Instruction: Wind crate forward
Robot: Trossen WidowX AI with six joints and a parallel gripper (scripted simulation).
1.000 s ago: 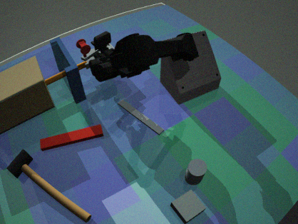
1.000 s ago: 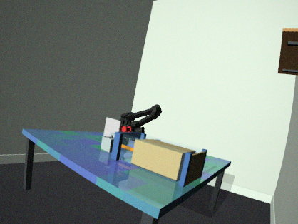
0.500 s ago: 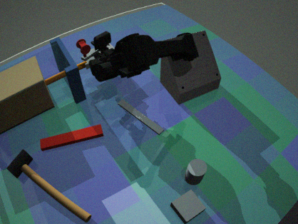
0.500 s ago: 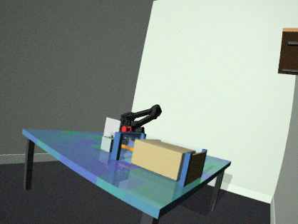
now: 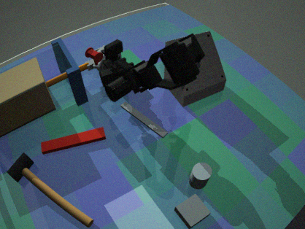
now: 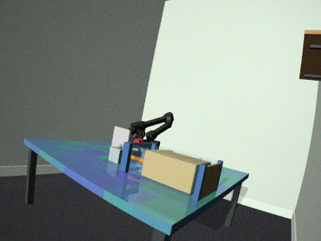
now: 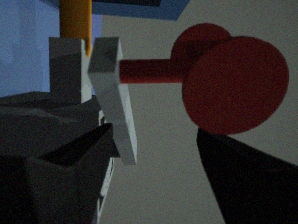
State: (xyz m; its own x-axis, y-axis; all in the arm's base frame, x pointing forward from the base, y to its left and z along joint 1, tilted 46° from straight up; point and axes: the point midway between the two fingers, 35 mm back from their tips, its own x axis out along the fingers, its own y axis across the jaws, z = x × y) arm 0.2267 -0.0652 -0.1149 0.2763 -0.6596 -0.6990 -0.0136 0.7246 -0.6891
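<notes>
Right now the crank handle is 10 mm ahead of my gripper tip, 20 mm to the right of it and 10 mm below it. From my gripper tip the other things lie so: grey flat bar (40 mm behind, 240 mm to the left, 120 mm below); then red knob (30 mm ahead, 10 mm to the left, 10 mm above); then grey winch (50 mm behind, 80 mm to the right, 90 mm below).
</notes>
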